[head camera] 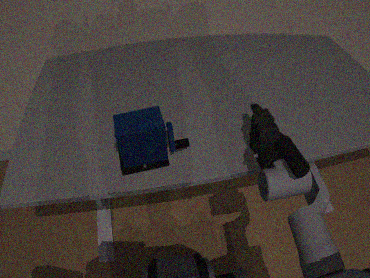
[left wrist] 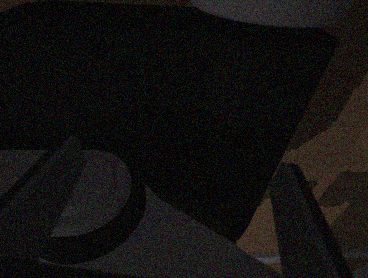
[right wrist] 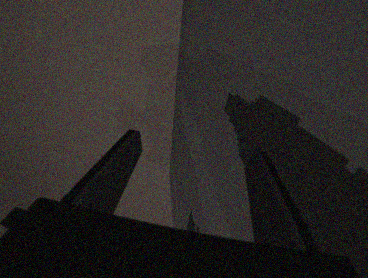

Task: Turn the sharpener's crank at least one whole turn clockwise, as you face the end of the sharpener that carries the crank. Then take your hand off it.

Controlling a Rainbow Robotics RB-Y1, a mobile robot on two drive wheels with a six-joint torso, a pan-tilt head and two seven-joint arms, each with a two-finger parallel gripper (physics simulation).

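Frame: origin at the robot's base, x ahead, y left, z up, level; metres.
Seen in the pictures: left gripper, fingertip midpoint: (left wrist: 177, 161); right gripper, fingertip midpoint: (head camera: 253, 119) (right wrist: 194, 149).
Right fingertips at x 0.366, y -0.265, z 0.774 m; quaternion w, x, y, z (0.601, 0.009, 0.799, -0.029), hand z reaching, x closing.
Pixels of each thing's middle, then the offset from my right fingertips to it. "spot": a spot on its surface instead. Level surfaces: height alone.
- blue sharpener at a spot on its surface: (head camera: 142, 142) spot: dx -0.072, dy +0.303, dz +0.040 m
- black handle at a spot on its surface: (head camera: 182, 143) spot: dx -0.051, dy +0.207, dz -0.006 m
- grey table at its surface level: dz -0.053 m
- brown floor at its surface level: dz -0.773 m
The blue sharpener (head camera: 142, 142) stands on the table at the left of the middle in the head view. Its crank has a blue arm (head camera: 170, 137) on the right-hand side and a black handle (head camera: 182, 143) that points right. My right gripper (head camera: 254, 111) (right wrist: 194, 149) is open and empty, well to the right of the handle and apart from it. The sharpener does not show in the right wrist view. My left gripper (left wrist: 177, 161) is open, with its fingers spread in the dark left wrist view.
The grey table (head camera: 215, 75) spans the head view, its near edge running below the sharpener. Shadows of the right gripper (right wrist: 295, 175) fall on the table. A large black shape (left wrist: 165, 75) fills much of the left wrist view, with brown floor (left wrist: 325, 145) at its right.
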